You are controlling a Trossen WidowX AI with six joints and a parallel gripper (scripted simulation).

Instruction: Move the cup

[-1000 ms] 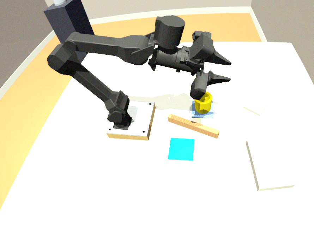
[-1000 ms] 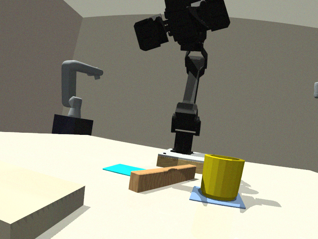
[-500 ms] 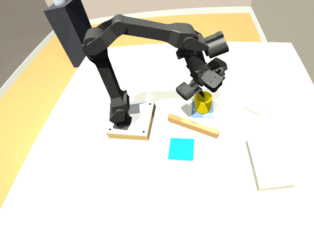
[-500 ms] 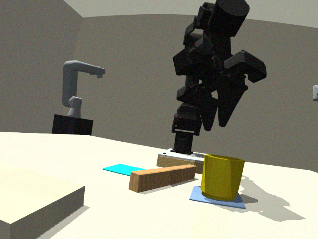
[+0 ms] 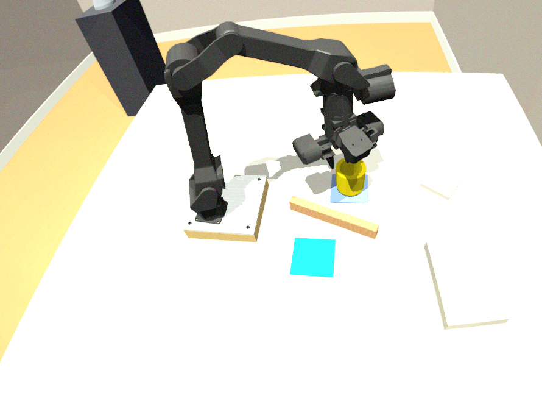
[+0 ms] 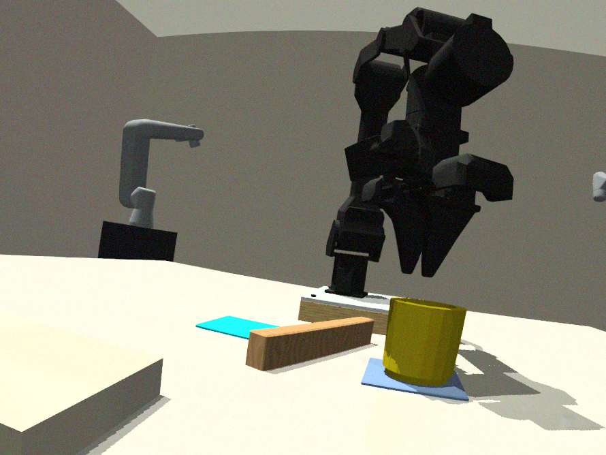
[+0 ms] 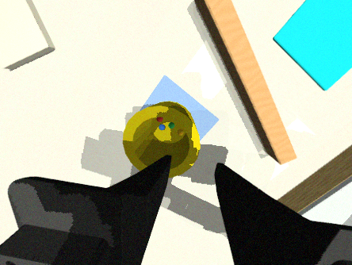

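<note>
Right now my gripper tip is 6 cm above the yellow cup, 2 cm to the right of it and 2 cm short of it. Also, from my gripper tip: light blue pad 10 cm below, 2 cm ahead, 1 cm to the left; wooden bar 9 cm to the right, 9 cm below, 1 cm behind; teal pad 18 cm to the right, 10 cm below, 4 cm behind.
</note>
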